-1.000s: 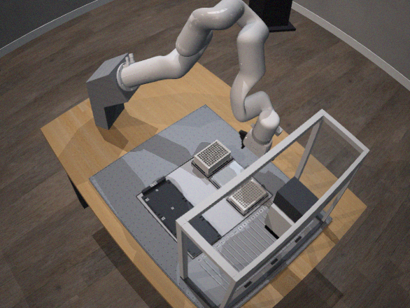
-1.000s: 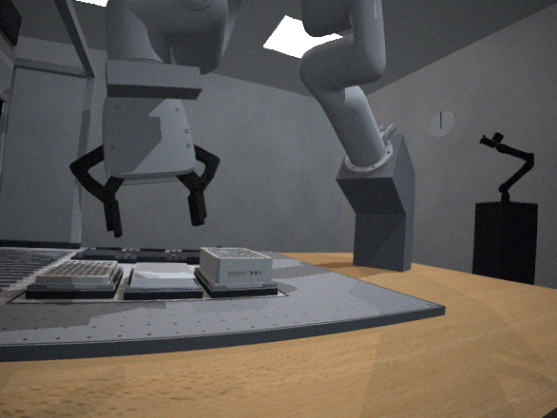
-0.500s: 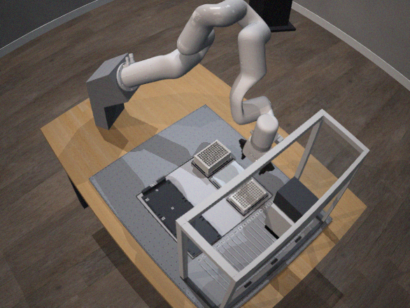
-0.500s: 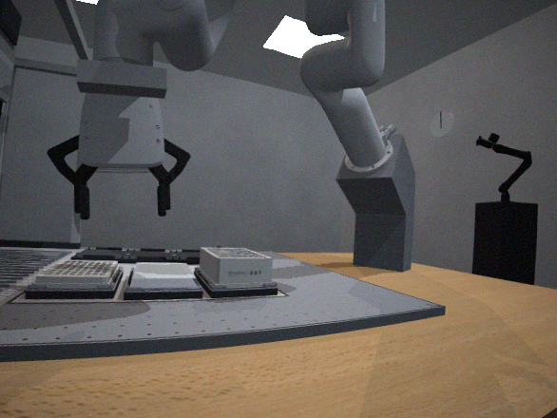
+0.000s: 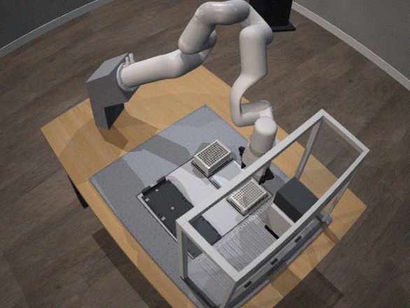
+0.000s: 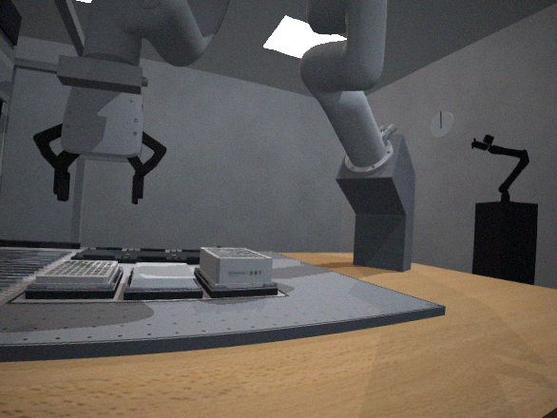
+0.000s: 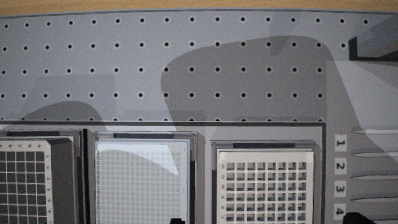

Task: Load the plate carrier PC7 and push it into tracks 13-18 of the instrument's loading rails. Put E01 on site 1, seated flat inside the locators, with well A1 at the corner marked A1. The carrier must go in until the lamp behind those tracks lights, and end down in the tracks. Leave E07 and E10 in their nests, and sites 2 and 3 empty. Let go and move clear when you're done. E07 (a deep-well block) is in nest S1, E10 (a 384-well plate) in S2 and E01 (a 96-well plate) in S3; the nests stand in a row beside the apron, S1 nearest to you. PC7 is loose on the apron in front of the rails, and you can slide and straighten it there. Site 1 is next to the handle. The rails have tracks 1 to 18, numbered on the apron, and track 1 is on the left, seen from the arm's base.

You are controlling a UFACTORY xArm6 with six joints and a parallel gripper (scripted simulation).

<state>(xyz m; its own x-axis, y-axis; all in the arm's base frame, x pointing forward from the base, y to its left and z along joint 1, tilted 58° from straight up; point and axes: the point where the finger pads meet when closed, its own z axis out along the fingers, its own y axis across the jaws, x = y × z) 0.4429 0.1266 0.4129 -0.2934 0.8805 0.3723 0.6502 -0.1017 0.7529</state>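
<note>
Now: hand 12 cm above the nest, 3 cm short of it and 1 cm to the left of it. From my hand the other things lie so: plate carrier PC7 (29 cm to the right, 11 cm below, 3 cm ahead).
</note>
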